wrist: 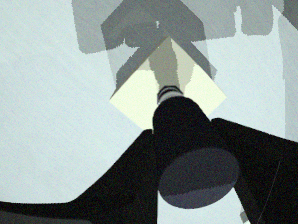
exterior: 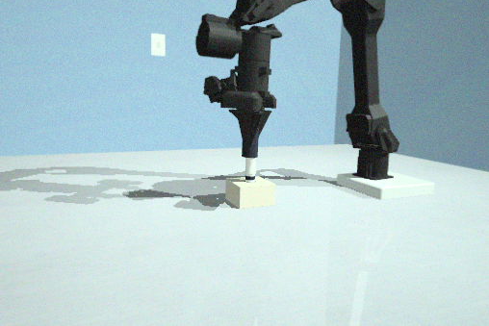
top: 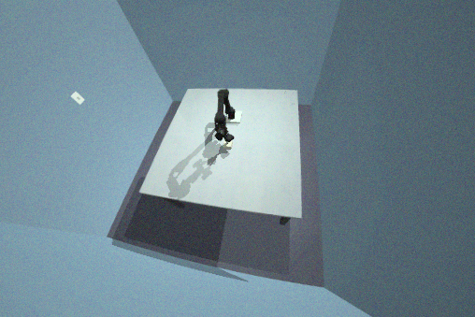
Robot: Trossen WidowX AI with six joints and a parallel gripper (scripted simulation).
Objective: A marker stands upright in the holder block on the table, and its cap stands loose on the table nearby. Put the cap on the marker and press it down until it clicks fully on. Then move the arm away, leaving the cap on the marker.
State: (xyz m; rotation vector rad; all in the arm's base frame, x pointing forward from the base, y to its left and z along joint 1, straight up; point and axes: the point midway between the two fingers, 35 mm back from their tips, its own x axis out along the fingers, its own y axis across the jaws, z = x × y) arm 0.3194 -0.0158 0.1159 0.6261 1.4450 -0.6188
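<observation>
The cream holder block is 8 cm below my gripper tip. From my gripper tip the other things lie so: dark cap 1 cm above.
</observation>
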